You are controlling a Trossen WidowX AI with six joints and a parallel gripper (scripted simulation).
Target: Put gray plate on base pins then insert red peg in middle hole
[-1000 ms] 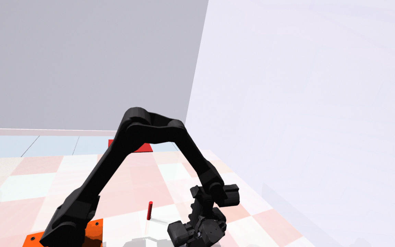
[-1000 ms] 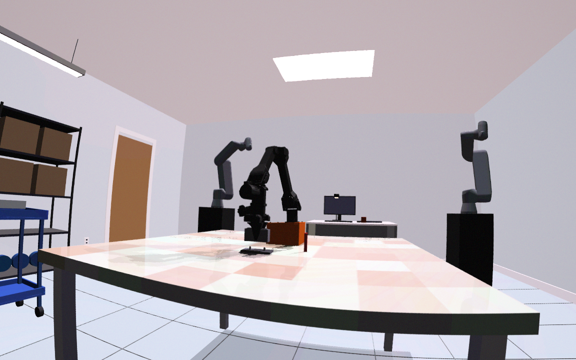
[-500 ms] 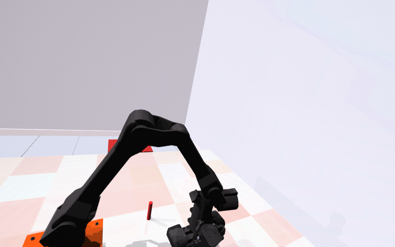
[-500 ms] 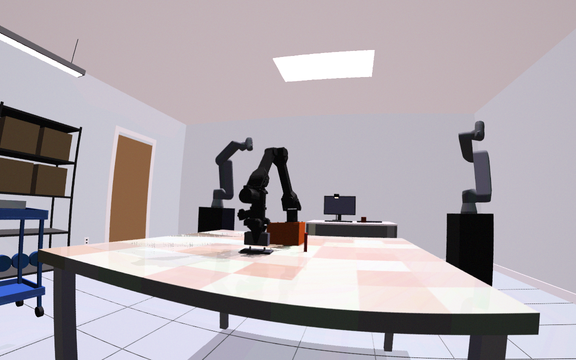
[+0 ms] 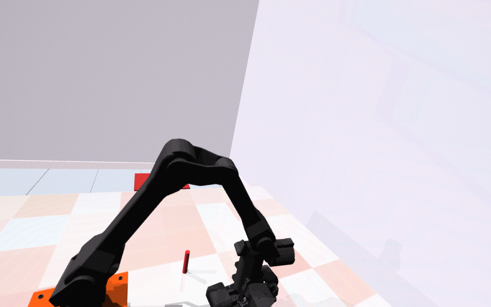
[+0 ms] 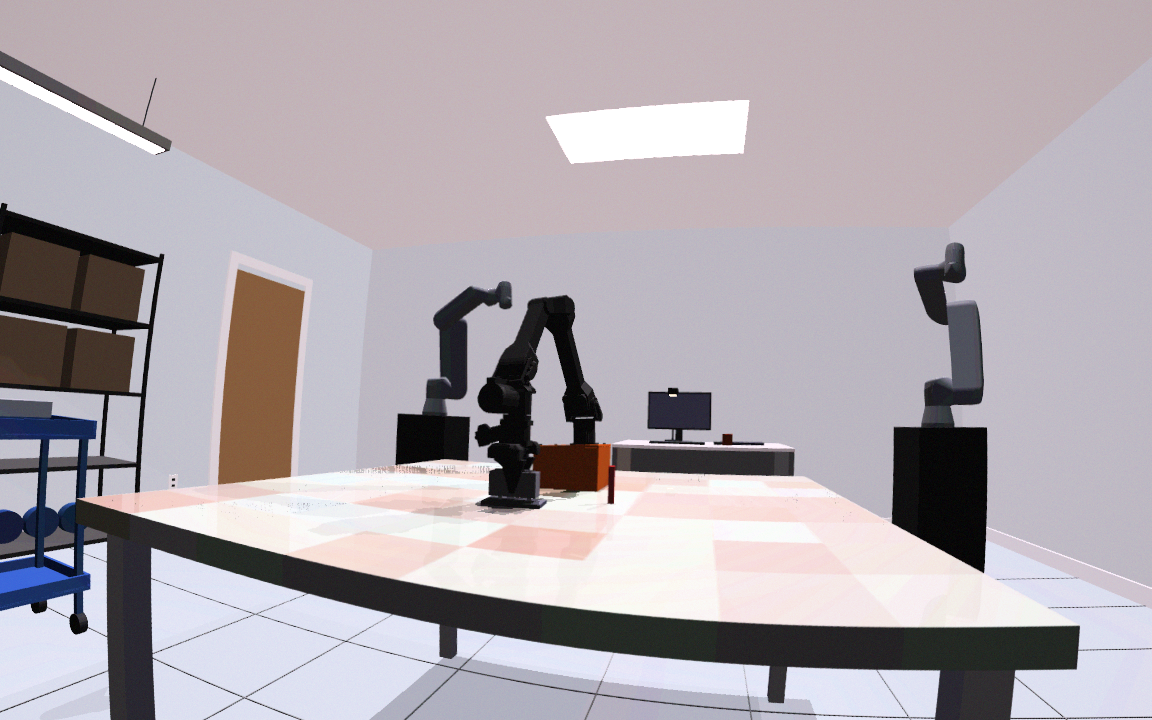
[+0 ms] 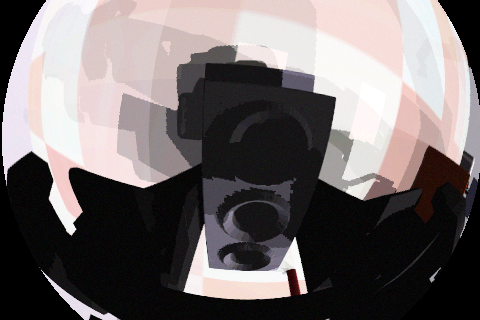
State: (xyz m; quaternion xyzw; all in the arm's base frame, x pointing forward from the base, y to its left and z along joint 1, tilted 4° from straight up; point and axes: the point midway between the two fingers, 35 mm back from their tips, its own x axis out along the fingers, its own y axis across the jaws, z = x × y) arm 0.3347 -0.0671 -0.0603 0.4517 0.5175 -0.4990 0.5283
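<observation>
Right now my gripper tip is 2 cm above the base. Also, from my gripper tip: red peg 10 cm behind, 18 cm to the left, 2 cm above; then gray plate 3 cm above.
</observation>
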